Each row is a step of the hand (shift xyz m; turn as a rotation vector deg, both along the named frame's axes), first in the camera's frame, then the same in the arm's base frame.
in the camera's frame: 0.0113 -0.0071 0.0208 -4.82 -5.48 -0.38
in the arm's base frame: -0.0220 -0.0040 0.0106 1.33 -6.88 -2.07
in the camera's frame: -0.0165 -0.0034 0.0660 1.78 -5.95 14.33
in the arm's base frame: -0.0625 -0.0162 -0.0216 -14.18 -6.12 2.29
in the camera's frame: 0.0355 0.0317 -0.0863 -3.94 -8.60 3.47
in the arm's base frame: 0.0786 0.0516 0.0297 -2.48 -9.75 -0.47
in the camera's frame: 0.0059 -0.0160 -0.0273 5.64 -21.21 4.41
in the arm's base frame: 0.0267 -0.0095 0.0152 -4.36 -17.52 13.24
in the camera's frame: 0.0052 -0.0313 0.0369 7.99 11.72 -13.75
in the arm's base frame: -0.0360 -0.0301 0.0130 11.90 15.23 4.11
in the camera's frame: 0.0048 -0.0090 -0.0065 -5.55 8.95 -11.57
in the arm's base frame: 0.0061 -0.0056 0.0088 11.91 7.08 -7.27
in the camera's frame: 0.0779 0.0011 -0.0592 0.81 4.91 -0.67
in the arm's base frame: 0.0466 0.0379 0.0772 0.34 4.86 -1.20
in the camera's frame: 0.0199 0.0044 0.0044 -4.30 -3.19 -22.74
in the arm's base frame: -0.0075 0.0115 0.0157 23.24 -2.38 0.19
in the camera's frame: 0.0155 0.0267 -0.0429 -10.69 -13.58 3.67
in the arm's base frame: 0.0389 0.0348 0.0083 -1.46 -17.01 -4.56
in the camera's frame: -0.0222 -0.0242 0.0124 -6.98 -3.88 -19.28
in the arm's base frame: -0.0079 -0.0321 -0.0117 20.26 -4.42 -2.37
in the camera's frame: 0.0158 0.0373 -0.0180 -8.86 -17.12 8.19
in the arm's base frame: 0.0139 0.0421 0.0012 -6.05 -19.95 -2.00
